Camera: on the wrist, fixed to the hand. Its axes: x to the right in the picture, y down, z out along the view.
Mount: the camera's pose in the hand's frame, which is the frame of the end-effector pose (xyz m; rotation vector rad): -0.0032 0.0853 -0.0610 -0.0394 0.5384 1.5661
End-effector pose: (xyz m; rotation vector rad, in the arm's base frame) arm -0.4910 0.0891 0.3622 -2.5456 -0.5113 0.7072
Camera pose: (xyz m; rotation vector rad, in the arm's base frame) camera -0.4403 -0.0026 0.3671 -2.5676 1.7773 0.3289
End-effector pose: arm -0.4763 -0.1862 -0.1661 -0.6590 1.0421 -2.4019
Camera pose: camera -0.4919 -0.2038 -0.2683 0.6913 1.1054 -1.0976
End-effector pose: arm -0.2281 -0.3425 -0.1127 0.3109 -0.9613 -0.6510
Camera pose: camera -0.1466 -0.2770 -0.1040 -0.3274 -0.4265 0.8217
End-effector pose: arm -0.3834 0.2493 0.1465 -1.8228 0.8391 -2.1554
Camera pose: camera -0.4584 0.1988 0.0934 -0.1122 1.5925 -1.3733
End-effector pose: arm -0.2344 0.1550 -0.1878 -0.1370 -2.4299 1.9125
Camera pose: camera -0.2222 0.2336 -0.2562 1.9970 1.3915 -1.1280
